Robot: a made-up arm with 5 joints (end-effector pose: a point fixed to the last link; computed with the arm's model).
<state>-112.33 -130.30 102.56 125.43 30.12</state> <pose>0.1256 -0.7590 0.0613 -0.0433 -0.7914 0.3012 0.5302</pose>
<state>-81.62 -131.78 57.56 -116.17 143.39</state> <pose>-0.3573 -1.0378 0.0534 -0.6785 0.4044 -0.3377 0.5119</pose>
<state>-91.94 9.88 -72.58 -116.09 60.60</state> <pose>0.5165 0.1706 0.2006 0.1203 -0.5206 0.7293 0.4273</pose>
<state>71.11 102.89 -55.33 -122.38 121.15</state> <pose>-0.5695 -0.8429 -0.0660 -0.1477 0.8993 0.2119 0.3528</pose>
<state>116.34 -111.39 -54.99 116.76 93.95</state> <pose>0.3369 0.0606 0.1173 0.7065 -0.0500 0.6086 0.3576</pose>
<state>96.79 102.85 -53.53 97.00 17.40</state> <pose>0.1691 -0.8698 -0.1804 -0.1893 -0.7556 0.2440 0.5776</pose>
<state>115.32 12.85 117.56 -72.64 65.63</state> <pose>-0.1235 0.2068 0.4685 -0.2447 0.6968 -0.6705 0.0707</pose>
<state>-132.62 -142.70 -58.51 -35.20 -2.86</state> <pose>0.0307 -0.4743 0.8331 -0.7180 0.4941 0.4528 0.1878</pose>
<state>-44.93 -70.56 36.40 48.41 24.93</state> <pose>-0.3133 -0.6936 0.0891 -0.6947 -0.2549 0.2380 0.6291</pose>
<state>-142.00 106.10 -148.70 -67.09 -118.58</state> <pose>-0.0138 -1.1887 -0.2321 -0.4671 0.1781 0.8100 0.3067</pose>
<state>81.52 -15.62 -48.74 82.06 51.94</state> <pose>-0.3700 -0.2597 -0.2108 -0.5428 -0.4089 -0.5461 0.4898</pose>
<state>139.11 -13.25 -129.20 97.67 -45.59</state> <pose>-0.5522 -0.2343 0.0711 -0.6358 0.2735 0.1660 0.7024</pose>
